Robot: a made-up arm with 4 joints. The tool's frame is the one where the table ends. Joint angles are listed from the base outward.
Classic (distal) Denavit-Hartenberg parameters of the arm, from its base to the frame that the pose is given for. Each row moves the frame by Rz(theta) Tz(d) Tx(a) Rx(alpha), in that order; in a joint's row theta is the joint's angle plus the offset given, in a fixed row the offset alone. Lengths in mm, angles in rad.
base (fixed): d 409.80, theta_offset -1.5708, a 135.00, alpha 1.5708
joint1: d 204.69, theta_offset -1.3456, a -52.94, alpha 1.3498
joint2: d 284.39, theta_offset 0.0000, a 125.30, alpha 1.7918
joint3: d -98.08, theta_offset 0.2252, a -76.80, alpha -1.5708
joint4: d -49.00, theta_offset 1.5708, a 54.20, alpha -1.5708
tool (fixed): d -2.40, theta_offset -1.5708, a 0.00, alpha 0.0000
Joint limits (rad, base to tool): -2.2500..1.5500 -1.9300..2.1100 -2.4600..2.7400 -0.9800..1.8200
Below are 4 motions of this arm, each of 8 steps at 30 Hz.
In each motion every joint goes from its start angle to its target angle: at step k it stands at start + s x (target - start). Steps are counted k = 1, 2, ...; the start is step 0. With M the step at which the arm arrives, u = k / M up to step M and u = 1 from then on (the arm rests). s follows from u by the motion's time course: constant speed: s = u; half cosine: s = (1 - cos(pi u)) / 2; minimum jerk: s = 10 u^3 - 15 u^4 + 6 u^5.
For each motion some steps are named. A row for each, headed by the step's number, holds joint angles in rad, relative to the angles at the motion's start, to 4 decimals.
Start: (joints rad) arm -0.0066 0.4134 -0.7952 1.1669
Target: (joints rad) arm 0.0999 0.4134 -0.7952 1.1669
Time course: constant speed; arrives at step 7
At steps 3, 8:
3: 0.0456 0.0000 0.0000 0.0000
8: 0.1065 0.0000 0.0000 0.0000

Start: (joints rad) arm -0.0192 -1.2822 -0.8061 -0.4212
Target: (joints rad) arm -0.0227 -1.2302 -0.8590 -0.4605
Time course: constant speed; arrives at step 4
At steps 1, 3, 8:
1: -0.0009 0.0130 -0.0132 -0.0098
3: -0.0026 0.0390 -0.0397 -0.0295
8: -0.0035 0.0520 -0.0529 -0.0393

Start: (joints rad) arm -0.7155 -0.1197 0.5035 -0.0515
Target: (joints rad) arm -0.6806 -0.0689 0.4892 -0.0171
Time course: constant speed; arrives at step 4
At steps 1, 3, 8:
1: 0.0087 0.0127 -0.0036 0.0086
3: 0.0262 0.0381 -0.0107 0.0258
8: 0.0349 0.0508 -0.0143 0.0344

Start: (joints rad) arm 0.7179 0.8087 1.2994 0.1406
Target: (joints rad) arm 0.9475 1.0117 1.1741 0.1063
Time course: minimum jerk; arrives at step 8
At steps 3, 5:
3: 0.0632 0.0559 -0.0345 -0.0094
5: 0.1664 0.1471 -0.0908 -0.0249

